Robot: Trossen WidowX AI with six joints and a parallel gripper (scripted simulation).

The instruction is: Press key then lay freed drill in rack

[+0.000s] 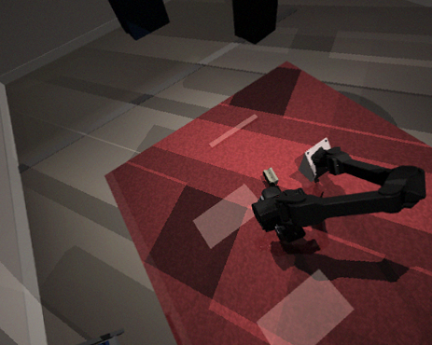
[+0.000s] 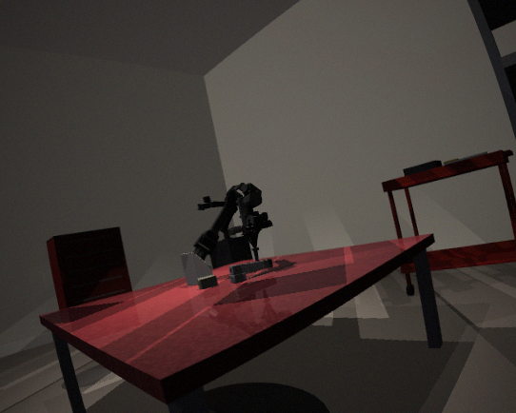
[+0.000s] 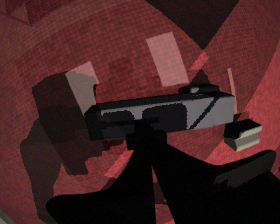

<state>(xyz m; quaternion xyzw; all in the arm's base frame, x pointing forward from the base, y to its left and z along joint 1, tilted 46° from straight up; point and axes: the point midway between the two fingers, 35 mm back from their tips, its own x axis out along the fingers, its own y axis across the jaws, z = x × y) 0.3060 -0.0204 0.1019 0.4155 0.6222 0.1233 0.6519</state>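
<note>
Right now the drill is 30 mm behind my gripper tip, 50 mm to the right of it and 70 mm below it.
</note>
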